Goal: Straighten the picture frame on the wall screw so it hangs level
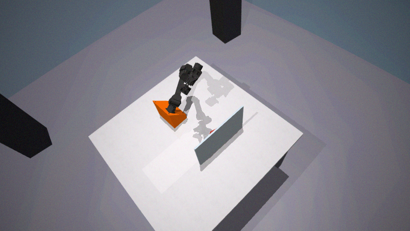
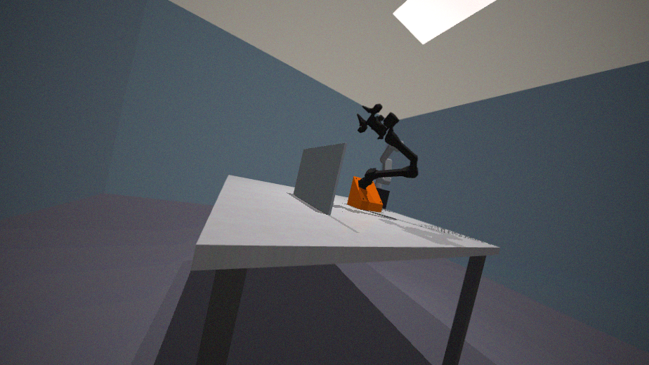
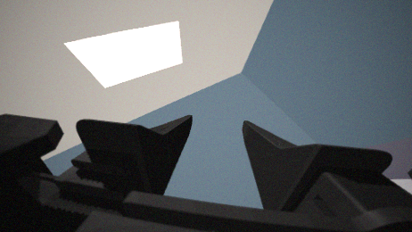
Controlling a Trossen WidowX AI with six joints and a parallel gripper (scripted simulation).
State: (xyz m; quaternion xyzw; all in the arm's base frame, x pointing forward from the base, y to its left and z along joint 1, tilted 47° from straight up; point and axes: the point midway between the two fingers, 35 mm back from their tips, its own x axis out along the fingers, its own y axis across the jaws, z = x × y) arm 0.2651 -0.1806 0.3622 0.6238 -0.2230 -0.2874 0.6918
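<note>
The picture frame is 44 cm below my gripper tip, 19 cm ahead of it and 5 cm to the left of it. The rest, counted from my gripper tip: wall panel 45 cm below, 20 cm ahead, 6 cm to the left.
</note>
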